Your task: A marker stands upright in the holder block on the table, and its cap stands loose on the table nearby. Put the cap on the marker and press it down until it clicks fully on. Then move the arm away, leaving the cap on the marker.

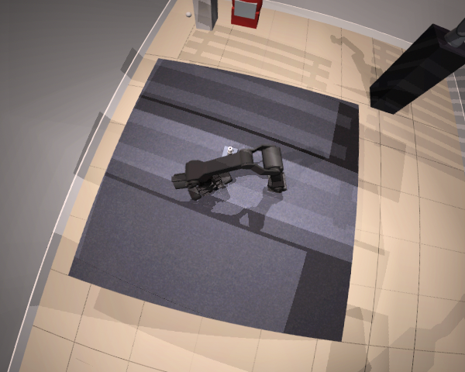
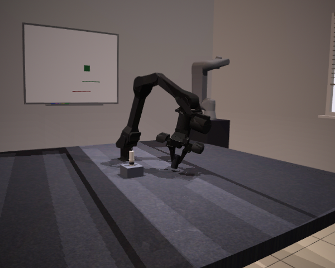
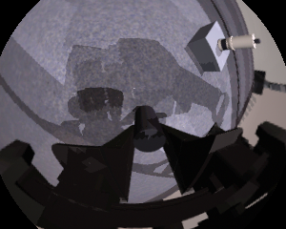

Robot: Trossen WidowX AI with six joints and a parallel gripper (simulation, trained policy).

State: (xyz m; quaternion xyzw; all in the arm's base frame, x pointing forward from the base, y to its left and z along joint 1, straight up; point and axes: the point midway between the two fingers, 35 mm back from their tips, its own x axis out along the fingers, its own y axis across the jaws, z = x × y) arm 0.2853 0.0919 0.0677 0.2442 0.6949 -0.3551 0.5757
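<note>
The grey holder block lies 180 mm to the right of my gripper tip, 20 mm below it and 20 mm behind it. Also, from my gripper tip: dark cylindrical cap 10 mm ahead, 10 mm above.
</note>
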